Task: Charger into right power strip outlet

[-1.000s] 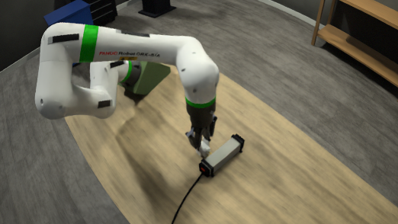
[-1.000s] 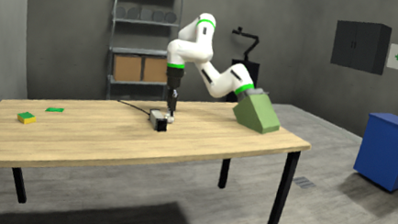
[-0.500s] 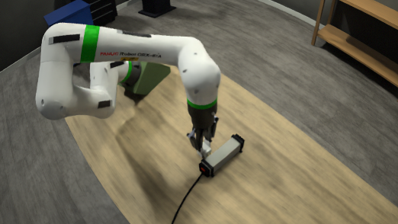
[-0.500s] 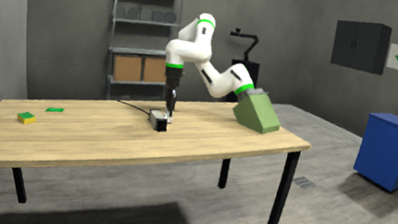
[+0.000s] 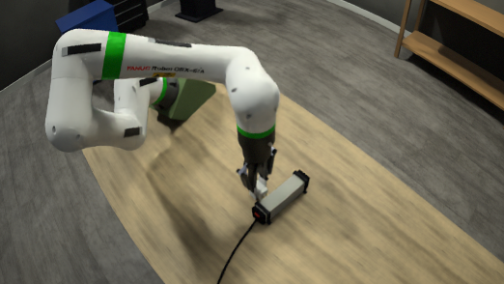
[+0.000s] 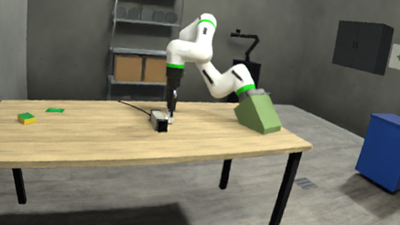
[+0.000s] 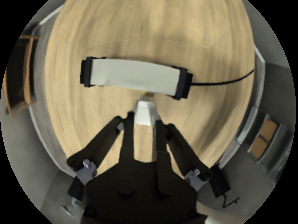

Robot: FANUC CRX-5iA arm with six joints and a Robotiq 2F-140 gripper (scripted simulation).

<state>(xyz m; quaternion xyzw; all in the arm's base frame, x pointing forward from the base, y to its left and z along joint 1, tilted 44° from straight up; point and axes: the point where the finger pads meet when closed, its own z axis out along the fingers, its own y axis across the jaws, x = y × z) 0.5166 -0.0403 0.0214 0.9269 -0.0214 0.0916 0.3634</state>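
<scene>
Right now the white charger is 10 mm below my hand and 10 mm ahead of it. From my hand the other things lie so: power strip 90 mm ahead, 20 mm to the left, 10 mm below; then yellow-green sponge 760 mm ahead, 120 mm to the right, 30 mm below; then flat green piece 620 mm ahead, 280 mm to the right, 40 mm below.
</scene>
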